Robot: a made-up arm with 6 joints.
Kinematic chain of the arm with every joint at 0, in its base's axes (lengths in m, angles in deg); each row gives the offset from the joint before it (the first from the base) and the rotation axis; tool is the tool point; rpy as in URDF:
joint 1: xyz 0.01 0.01 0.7 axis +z
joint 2: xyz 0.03 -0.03 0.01 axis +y
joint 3: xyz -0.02 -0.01 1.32 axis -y
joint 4: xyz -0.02 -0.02 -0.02 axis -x
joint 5: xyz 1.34 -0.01 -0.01 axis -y
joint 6: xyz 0 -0.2 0 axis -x
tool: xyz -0.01 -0.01 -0.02 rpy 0 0 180
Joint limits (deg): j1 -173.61..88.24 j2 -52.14..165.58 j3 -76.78..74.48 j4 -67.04..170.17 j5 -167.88..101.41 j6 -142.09..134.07
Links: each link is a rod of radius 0.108 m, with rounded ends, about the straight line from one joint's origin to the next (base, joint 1, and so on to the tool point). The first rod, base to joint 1, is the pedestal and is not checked.
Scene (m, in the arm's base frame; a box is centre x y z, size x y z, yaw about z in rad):
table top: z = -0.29
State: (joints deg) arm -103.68 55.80 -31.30 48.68 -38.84 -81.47
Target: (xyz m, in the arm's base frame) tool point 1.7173 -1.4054 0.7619
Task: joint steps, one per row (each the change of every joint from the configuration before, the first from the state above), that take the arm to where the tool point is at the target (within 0.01 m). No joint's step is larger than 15 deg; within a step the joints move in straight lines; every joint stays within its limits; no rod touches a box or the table.
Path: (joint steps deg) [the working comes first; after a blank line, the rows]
Joints at the target: -35.15 55.64 16.99 57.48 -39.37 -82.42
Straight joint move there: clear.

1: 13.71 -0.03 9.66 1.76 -0.11 -0.19
2: 13.70 -0.04 9.66 1.76 -0.10 -0.19
3: 13.71 -0.03 9.65 1.76 -0.11 -0.19
4: 13.70 -0.03 9.66 1.76 -0.10 -0.19
5: 13.71 -0.03 9.66 1.76 -0.11 -0.19

